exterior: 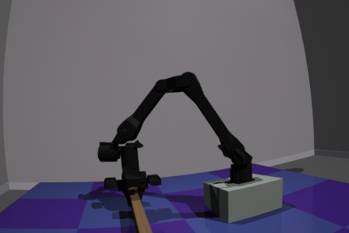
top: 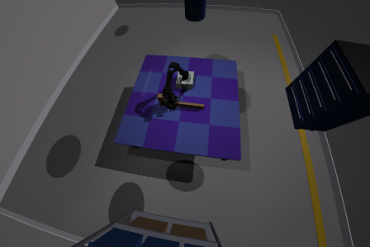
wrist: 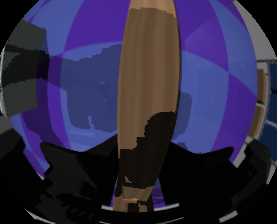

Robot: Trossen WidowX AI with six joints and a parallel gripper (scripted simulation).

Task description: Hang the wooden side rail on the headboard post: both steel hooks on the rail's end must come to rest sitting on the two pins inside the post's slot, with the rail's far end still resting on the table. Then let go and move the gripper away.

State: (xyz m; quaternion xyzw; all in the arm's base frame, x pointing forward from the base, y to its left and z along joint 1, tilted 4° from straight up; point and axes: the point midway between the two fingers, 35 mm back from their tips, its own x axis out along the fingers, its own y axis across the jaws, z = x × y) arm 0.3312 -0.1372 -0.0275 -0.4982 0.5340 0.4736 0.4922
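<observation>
The wooden headboard post is 10 cm to the right of my gripper tip, 5 cm above it and 1 cm behind it.
</observation>
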